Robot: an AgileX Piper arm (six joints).
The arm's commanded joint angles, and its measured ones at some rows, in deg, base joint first. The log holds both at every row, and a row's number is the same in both.
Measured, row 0:
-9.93 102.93 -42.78 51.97 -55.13 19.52
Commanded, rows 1 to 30:
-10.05 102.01 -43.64 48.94 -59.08 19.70
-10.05 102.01 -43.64 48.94 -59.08 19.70
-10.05 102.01 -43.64 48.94 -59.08 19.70
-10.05 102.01 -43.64 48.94 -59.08 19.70
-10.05 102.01 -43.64 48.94 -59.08 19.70
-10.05 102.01 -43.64 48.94 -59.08 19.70
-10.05 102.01 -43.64 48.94 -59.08 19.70
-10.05 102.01 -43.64 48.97 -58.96 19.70
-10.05 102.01 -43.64 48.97 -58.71 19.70
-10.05 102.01 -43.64 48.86 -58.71 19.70
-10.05 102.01 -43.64 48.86 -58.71 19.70
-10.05 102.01 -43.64 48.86 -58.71 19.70
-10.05 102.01 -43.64 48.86 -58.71 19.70
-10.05 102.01 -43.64 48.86 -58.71 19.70
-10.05 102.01 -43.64 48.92 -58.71 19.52
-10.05 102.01 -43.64 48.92 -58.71 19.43
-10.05 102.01 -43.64 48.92 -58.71 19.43
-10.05 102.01 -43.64 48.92 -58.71 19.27
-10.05 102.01 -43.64 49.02 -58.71 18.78
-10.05 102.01 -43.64 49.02 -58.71 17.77
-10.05 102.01 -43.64 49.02 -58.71 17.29
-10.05 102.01 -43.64 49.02 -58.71 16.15
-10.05 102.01 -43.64 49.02 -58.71 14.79
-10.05 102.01 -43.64 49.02 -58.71 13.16
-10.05 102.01 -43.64 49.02 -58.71 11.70
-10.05 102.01 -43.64 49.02 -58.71 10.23
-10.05 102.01 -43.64 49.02 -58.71 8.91
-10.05 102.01 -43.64 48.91 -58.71 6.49
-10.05 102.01 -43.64 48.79 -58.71 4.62
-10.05 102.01 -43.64 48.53 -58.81 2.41
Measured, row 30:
-9.93 102.93 -42.78 51.10 -55.13 10.06
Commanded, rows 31 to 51:
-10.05 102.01 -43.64 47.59 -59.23 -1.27
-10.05 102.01 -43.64 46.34 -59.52 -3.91
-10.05 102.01 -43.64 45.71 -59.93 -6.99
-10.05 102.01 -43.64 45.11 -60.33 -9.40
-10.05 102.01 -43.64 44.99 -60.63 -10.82
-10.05 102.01 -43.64 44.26 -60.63 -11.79
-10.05 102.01 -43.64 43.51 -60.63 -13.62
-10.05 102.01 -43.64 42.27 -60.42 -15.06
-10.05 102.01 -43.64 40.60 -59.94 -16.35
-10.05 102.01 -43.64 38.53 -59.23 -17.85
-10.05 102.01 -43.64 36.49 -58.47 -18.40
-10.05 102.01 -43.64 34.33 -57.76 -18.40
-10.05 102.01 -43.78 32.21 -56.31 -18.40
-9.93 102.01 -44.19 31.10 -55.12 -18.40
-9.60 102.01 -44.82 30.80 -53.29 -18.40
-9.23 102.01 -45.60 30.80 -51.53 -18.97
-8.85 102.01 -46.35 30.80 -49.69 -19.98
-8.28 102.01 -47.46 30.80 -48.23 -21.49
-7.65 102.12 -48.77 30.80 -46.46 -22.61
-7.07 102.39 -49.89 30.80 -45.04 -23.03
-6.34 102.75 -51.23 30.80 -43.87 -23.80
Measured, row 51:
-8.61 102.93 -46.58 33.27 -45.51 -20.27
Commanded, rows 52 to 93:
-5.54 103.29 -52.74 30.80 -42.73 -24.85
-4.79 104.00 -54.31 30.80 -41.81 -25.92
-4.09 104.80 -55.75 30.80 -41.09 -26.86
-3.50 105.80 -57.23 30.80 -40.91 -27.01
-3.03 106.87 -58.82 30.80 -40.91 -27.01
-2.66 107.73 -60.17 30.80 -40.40 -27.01
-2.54 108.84 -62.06 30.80 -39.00 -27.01
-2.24 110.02 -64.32 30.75 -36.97 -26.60
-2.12 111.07 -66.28 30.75 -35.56 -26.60
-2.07 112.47 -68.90 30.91 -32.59 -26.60
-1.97 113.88 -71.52 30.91 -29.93 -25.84
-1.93 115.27 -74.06 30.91 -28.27 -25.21
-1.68 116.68 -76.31 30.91 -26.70 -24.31
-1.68 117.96 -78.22 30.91 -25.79 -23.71
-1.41 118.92 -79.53 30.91 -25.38 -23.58
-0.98 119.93 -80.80 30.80 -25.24 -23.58
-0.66 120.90 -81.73 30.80 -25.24 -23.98
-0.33 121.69 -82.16 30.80 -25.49 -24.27
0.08 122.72 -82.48 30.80 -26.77 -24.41
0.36 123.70 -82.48 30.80 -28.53 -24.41
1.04 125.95 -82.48 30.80 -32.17 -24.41
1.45 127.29 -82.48 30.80 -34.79 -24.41
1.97 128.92 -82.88 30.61 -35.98 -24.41
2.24 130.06 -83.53 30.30 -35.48 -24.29
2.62 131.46 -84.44 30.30 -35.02 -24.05
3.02 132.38 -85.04 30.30 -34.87 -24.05
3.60 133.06 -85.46 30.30 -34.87 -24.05
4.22 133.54 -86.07 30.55 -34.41 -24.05
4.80 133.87 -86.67 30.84 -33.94 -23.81
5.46 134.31 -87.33 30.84 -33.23 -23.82
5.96 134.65 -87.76 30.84 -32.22 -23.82
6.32 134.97 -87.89 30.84 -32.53 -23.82
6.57 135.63 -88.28 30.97 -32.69 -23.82
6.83 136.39 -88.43 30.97 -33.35 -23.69
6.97 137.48 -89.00 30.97 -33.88 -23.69
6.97 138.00 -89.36 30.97 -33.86 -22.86
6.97 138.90 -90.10 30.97 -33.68 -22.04
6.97 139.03 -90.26 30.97 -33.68 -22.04
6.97 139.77 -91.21 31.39 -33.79 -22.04
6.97 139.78 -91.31 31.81 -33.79 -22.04
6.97 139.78 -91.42 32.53 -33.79 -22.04
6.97 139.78 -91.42 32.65 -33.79 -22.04
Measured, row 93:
6.98 140.57 -90.04 31.95 -29.61 -22.33
